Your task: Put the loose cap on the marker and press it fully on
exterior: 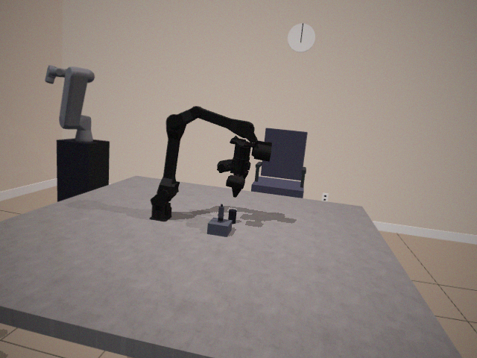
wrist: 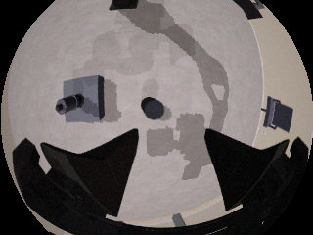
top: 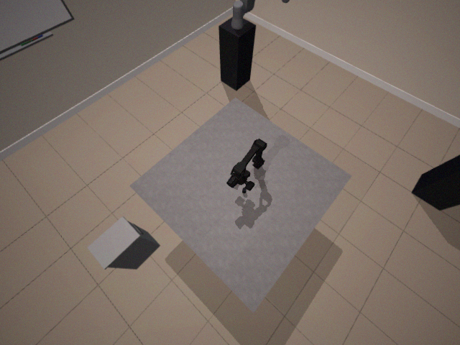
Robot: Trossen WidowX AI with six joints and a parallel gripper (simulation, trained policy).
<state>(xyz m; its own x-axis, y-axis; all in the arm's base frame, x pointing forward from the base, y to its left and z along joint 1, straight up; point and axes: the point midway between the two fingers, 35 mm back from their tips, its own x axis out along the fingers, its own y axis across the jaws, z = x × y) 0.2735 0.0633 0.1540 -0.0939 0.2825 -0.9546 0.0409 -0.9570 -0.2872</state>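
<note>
Right now my gripper tip is 10 mm past the marker cap and 100 mm above it. Round my gripper tip: grey holder block (20 mm behind, 120 mm to the right, 100 mm below).
</note>
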